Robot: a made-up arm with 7 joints.
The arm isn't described. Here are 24 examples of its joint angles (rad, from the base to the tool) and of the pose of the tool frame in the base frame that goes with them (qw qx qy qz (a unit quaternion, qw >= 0); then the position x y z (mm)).
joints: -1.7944 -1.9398 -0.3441 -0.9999 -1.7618 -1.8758 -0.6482
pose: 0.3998 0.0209 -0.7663 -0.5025 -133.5 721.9 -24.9
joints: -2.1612 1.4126 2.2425 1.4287 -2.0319 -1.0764 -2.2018
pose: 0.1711 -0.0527 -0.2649 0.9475 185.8 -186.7 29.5
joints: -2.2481 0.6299 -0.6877 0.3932 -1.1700 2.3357 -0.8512
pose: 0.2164 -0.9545 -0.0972 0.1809 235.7 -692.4 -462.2
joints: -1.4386 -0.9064 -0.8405 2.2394 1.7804 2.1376 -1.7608
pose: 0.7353 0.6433 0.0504 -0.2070 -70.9 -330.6 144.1
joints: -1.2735 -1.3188 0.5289 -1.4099 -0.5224 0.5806 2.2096
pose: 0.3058 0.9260 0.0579 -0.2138 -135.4 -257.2 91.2
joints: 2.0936 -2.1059 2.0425 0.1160 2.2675 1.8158 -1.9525
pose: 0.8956 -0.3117 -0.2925 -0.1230 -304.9 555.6 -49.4
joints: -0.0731 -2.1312 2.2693 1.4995 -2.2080 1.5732 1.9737
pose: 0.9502 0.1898 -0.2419 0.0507 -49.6 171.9 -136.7
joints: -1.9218 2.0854 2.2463 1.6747 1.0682 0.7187 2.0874
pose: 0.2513 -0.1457 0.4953 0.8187 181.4 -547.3 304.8
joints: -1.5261 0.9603 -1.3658 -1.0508 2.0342 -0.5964 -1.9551
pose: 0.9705 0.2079 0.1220 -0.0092 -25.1 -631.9 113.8
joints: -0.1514 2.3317 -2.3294 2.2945 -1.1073 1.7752 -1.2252
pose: 0.0419 -0.9254 -0.2816 0.2503 -185.2 -556.5 -55.0
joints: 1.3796 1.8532 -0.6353 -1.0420 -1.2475 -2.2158 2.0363
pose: 0.7519 0.6413 0.0333 -0.1492 133.2 368.4 592.6
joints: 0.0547 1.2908 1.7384 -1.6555 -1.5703 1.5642 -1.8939
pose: 0.9847 -0.1643 -0.0574 0.0025 -242.1 399.8 117.6
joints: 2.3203 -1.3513 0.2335 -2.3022 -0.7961 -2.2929 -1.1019
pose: 0.7032 0.2998 -0.5968 0.2438 -396.3 29.8 -164.0
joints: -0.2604 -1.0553 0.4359 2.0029 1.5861 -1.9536 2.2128
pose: 0.3245 -0.8861 -0.2324 -0.2355 165.1 -349.6 -136.6
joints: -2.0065 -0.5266 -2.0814 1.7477 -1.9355 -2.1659 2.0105
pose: 0.0870 -0.8076 -0.5723 0.1130 450.1 -36.2 -287.9
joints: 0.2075 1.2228 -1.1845 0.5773 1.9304 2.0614 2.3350
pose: 0.2556 -0.2682 -0.9021 0.2213 -210.1 -81.1 1.5
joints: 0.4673 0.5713 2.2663 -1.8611 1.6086 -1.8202 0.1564
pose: 0.6987 -0.6984 -0.1384 -0.0703 300.0 237.9 -746.6
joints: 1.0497 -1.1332 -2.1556 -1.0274 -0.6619 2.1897 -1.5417
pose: 0.7657 -0.4155 -0.2582 -0.4175 427.8 160.7 -421.0
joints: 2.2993 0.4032 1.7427 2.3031 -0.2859 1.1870 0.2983
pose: 0.7066 0.6389 -0.1248 0.2774 -471.3 -6.0 157.8
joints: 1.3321 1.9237 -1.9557 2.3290 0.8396 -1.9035 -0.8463
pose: 0.8024 0.2458 -0.4838 -0.2483 -268.5 392.5 659.2
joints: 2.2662 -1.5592 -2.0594 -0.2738 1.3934 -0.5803 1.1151
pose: 0.5812 -0.2221 0.0354 0.7821 -949.8 -539.0 -299.9
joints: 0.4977 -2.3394 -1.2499 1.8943 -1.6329 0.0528 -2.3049
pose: 0.7601 -0.5088 -0.2735 0.2977 -34.8 -232.3 -81.8
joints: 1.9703 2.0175 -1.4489 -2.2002 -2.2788 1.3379 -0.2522
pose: 0.6666 -0.4733 -0.5190 -0.2494 499.6 567.3 -163.8
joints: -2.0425 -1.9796 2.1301 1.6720 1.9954 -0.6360 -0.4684
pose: 0.1055 -0.1169 0.7041 0.6924 -64.2 601.7 439.1
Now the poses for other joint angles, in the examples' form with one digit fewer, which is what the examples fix.
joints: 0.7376 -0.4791 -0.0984 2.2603 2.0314 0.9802 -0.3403
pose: 0.309 0.166 0.671 0.653 150 158 395
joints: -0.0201 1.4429 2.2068 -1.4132 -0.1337 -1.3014 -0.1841
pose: 0.213 -0.389 0.660 0.607 -552 318 69
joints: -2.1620 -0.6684 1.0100 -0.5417 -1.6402 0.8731 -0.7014
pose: 0.224 -0.902 -0.358 0.090 187 -520 -609
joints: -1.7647 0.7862 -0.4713 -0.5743 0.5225 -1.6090 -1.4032
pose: 0.823 -0.141 -0.547 -0.059 -73 -123 221
